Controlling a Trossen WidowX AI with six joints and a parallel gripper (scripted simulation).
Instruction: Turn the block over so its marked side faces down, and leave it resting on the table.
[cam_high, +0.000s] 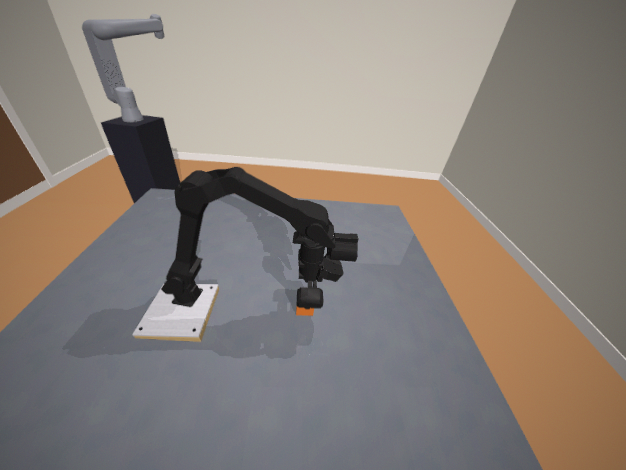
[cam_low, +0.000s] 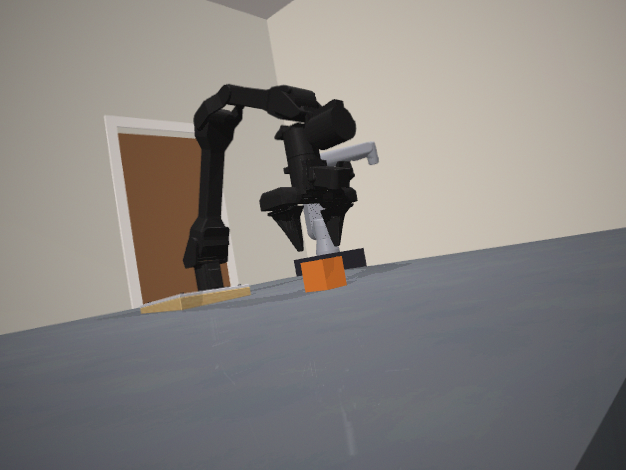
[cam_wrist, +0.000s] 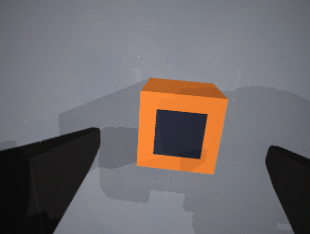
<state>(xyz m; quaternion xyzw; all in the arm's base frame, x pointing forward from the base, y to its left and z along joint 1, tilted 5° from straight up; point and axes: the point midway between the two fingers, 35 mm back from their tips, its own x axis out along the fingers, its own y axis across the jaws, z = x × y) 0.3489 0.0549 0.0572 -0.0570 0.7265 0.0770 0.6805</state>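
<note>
My gripper tip is 30 mm above the orange block.
</note>
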